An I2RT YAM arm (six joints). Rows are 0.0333 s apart.
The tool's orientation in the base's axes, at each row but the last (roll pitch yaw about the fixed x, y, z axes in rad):
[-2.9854 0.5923 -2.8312]
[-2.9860 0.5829 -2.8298]
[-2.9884 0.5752 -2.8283]
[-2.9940 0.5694 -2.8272]
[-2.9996 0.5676 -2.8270]
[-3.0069 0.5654 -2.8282]
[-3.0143 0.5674 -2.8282]
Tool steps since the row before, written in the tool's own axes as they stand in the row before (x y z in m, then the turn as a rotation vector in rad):
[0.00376 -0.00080 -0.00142 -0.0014 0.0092 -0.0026]
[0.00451 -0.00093 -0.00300 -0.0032 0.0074 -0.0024]
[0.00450 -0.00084 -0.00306 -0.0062 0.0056 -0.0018]
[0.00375 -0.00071 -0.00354 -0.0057 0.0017 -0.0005]
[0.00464 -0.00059 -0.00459 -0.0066 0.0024 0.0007]
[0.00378 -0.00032 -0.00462 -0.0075 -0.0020 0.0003]
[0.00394 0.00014 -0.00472 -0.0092 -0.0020 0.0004]
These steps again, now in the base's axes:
[-0.00361 -0.00176 -0.00083 -0.0024 0.0092 0.0017]
[-0.00507 -0.00211 0.00011 -0.0005 0.0079 0.0028]
[-0.00511 -0.00204 0.00020 0.0027 0.0070 0.0041]
[-0.00480 -0.00175 0.00102 0.0039 0.0031 0.0033]
[-0.00611 -0.00192 0.00141 0.0051 0.0041 0.0027]
[-0.00548 -0.00146 0.00188 0.0067 0.0000 0.0040]
[-0.00577 -0.00109 0.00182 0.0081 0.0005 0.0048]

